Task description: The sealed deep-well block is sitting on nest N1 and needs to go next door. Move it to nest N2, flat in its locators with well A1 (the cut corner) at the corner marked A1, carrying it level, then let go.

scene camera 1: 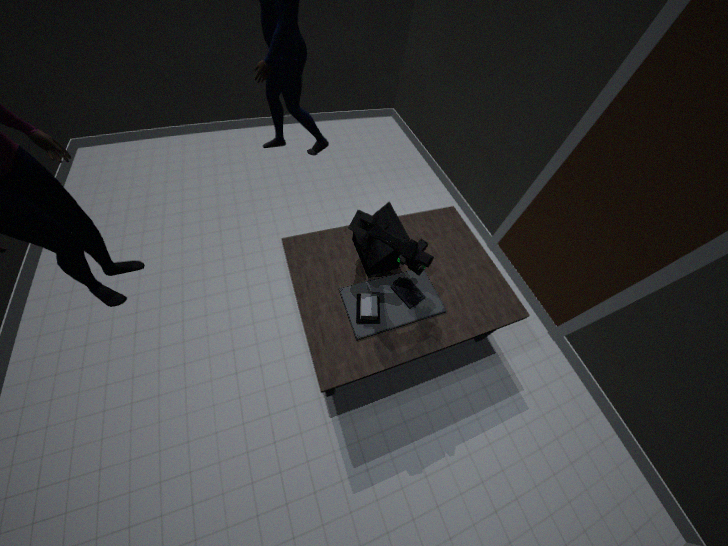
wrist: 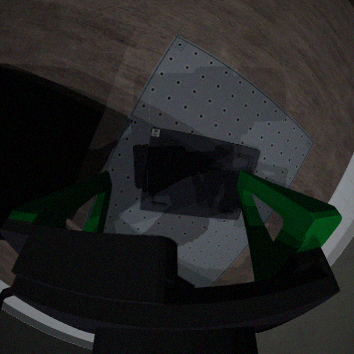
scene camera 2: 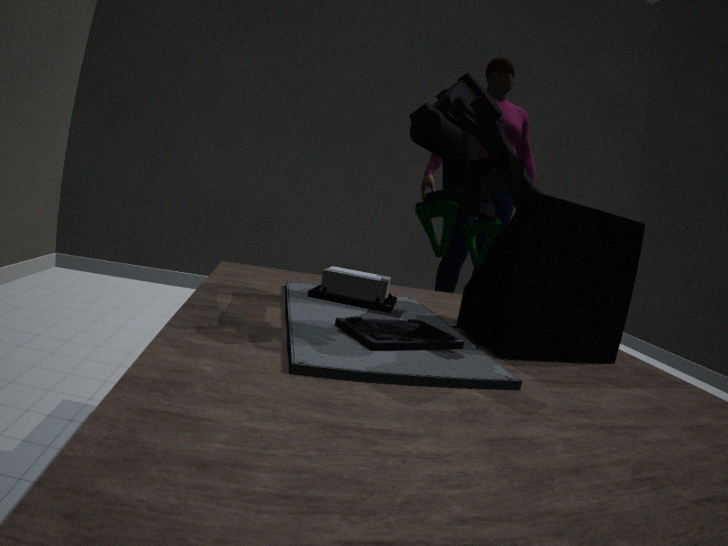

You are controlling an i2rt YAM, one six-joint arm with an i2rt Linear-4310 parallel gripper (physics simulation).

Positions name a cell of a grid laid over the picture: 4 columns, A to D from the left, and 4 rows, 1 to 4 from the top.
Labels:
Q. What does my gripper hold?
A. Nothing.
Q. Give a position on a plate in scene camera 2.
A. At B3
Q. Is my gripper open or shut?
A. Open.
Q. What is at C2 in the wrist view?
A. A dark nest.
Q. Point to a dark nest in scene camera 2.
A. C3

